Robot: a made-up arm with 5 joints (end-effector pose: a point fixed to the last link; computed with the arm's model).
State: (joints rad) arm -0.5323 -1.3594 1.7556 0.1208 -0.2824
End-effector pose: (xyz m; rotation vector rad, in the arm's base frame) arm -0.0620 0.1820 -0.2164 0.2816 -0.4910 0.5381
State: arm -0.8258 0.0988 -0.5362 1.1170 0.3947
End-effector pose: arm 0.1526 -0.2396 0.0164 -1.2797 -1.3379 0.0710
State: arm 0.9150 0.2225 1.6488 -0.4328 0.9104
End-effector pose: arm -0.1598 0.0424 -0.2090 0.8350 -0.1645 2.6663
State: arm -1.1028 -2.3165 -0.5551 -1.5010 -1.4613
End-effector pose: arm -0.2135 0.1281 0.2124 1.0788 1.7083 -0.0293
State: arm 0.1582 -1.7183 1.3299 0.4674 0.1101
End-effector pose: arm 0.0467 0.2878 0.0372 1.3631 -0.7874 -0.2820
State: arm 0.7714 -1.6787 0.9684 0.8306 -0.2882
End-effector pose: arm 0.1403 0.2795 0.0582 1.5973 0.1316 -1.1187
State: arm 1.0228 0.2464 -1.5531 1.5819 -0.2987
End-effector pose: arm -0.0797 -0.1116 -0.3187 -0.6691 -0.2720 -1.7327
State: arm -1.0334 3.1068 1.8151 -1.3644 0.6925
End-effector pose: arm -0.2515 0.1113 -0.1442 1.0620 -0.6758 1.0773
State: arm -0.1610 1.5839 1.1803 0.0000 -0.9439
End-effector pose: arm 0.0915 -0.1639 -0.0603 -2.0581 -0.4638 1.2243
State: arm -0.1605 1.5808 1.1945 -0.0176 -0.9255
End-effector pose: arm 0.0895 -0.1649 -0.0557 -2.0703 -0.4327 1.2486
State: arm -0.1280 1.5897 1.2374 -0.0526 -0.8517
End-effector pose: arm 0.0867 -0.1622 -0.0510 -2.0668 -0.3527 1.3453
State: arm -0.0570 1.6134 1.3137 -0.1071 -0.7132
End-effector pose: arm 0.0837 -0.1542 -0.0448 -2.0428 -0.2144 1.5187
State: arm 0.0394 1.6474 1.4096 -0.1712 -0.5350
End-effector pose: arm 0.0816 -0.1417 -0.0354 -2.0044 -0.0380 1.7246
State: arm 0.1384 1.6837 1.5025 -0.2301 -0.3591
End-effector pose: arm 0.0809 -0.1272 -0.0237 -1.9650 0.1381 1.9064
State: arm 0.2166 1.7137 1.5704 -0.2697 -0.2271
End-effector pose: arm 0.0812 -0.1150 -0.0141 -1.9346 0.2693 2.0280
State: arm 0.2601 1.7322 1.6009 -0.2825 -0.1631
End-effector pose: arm 0.0818 -0.1083 -0.0110 -1.9149 0.3245 2.0843
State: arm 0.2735 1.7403 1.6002 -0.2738 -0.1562
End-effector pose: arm 0.0827 -0.1068 -0.0142 -1.9022 0.3136 2.0940
